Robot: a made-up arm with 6 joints.
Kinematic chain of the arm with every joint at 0, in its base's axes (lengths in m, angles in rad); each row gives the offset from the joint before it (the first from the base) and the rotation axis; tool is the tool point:
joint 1: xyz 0 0 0.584 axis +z
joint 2: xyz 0 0 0 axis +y
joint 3: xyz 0 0 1.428 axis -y
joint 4: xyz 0 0 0 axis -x
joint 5: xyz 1.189 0 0 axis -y
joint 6: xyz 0 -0.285 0 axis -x
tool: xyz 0 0 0
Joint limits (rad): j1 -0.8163..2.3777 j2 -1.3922..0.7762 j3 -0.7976..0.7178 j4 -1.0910..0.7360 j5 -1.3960..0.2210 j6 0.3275..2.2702
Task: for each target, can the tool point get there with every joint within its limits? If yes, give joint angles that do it. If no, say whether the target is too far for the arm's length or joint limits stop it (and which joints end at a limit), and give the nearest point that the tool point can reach.
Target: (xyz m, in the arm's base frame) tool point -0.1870 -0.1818 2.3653
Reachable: yes | joints -0.0143 -0.8407 0.0957 -0.8667 -0.7615 0.7457
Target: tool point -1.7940 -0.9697 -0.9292
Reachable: no: joint limits stop it (at a limit: joint 1, joint 2, joint 4) | nearest point -0.5026 0.6636 0.4006 | short by 2.471 m
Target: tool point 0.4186 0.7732 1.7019
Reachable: yes | joints 1.3236 -0.2257 -0.3009 -0.7069 0.0053 1.9717
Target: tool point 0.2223 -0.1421 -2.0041
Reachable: no: joint limits stop it (at a limit: joint 2, joint 4) | nearest point 0.6465 -0.4133 0.4122 | short by 2.468 m
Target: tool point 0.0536 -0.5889 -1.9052
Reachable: no: joint limits stop it (at a limit: joint 1, joint 2, joint 4) | nearest point 0.4639 -0.6856 0.4013 | short by 2.345 m
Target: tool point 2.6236 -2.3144 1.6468
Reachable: no: too far | nearest point 1.6608 -1.4650 1.6242 | short by 1.284 m
